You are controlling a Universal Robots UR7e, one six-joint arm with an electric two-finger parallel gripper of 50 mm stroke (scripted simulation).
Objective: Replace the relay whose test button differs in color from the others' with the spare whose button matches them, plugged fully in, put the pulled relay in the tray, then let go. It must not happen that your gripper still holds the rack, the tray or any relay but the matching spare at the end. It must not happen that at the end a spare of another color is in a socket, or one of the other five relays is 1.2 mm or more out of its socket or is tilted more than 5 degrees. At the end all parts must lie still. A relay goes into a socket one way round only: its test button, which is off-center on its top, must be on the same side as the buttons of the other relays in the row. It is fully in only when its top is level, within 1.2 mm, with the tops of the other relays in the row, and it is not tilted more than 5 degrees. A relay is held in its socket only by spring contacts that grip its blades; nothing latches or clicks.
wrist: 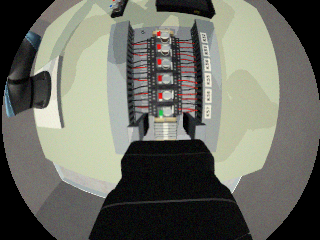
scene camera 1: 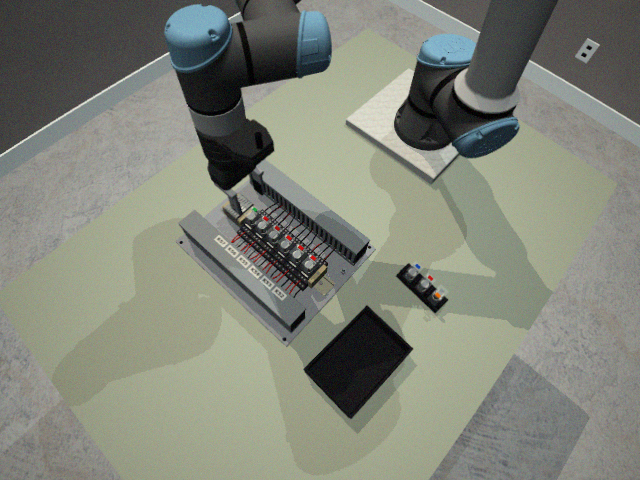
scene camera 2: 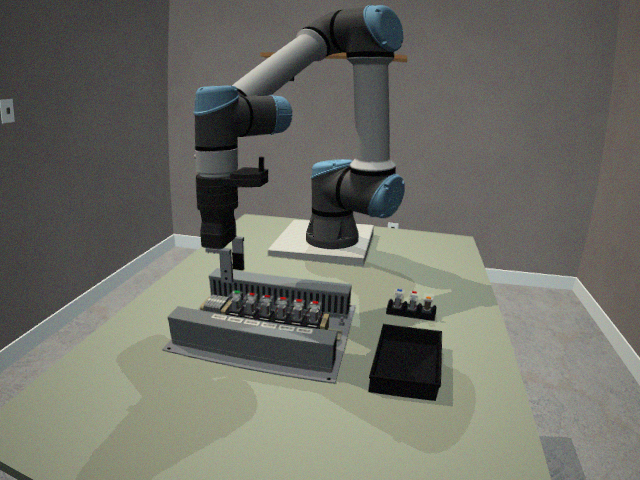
Scene:
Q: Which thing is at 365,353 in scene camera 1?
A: A black tray.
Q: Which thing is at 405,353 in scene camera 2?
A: A black tray.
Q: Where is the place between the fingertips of my gripper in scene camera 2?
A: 233,275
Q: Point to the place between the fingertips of my gripper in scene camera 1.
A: At 248,200

